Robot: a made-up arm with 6 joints. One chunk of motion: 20 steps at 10 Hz.
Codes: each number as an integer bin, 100 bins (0 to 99) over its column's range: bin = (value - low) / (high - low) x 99, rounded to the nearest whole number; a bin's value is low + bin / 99 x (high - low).
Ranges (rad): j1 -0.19..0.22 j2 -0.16..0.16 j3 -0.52..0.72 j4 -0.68..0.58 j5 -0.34..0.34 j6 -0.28..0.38
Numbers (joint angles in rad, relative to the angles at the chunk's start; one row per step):
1: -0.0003 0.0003 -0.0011 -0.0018 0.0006 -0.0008
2: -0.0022 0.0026 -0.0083 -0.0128 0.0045 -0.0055
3: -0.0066 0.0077 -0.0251 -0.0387 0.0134 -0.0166
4: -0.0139 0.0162 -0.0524 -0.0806 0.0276 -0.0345
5: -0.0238 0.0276 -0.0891 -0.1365 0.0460 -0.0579
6: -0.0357 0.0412 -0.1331 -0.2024 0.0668 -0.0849
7: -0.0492 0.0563 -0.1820 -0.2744 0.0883 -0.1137
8: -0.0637 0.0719 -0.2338 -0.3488 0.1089 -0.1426
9: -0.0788 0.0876 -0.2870 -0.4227 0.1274 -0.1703
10: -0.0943 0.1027 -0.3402 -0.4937 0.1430 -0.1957
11: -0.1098 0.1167 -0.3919 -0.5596 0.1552 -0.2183
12: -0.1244 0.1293 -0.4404 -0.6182 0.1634 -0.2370
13: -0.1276 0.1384 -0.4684 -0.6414 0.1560 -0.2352
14: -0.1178 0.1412 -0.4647 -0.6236 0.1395 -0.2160
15: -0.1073 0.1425 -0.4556 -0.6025 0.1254 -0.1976
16: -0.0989 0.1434 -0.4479 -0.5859 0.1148 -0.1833
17: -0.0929 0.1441 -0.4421 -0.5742 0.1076 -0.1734
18: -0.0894 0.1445 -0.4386 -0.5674 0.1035 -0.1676
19: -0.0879 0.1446 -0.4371 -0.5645 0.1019 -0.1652
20: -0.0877 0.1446 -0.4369 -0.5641 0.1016 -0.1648
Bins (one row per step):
1: 46 50 41 53 50 42
2: 45 50 41 52 50 41
3: 44 52 40 50 51 40
4: 43 55 37 47 54 37
5: 40 58 34 43 56 33
6: 37 62 31 38 59 29
7: 34 67 27 32 62 25
8: 30 72 23 26 65 21
9: 27 77 19 20 68 16
10: 23 81 14 15 70 13
11: 19 86 10 9 72 9
12: 16 90 6 5 73 6
13: 15 92 4 3 72 7
14: 17 93 4 4 70 10
15: 20 94 5 6 68 12
16: 22 94 6 7 66 15
17: 23 94 6 8 65 16
18: 24 94 6 9 65 17
19: 25 94 7 9 64 17
20: 25 94 7 9 64 17

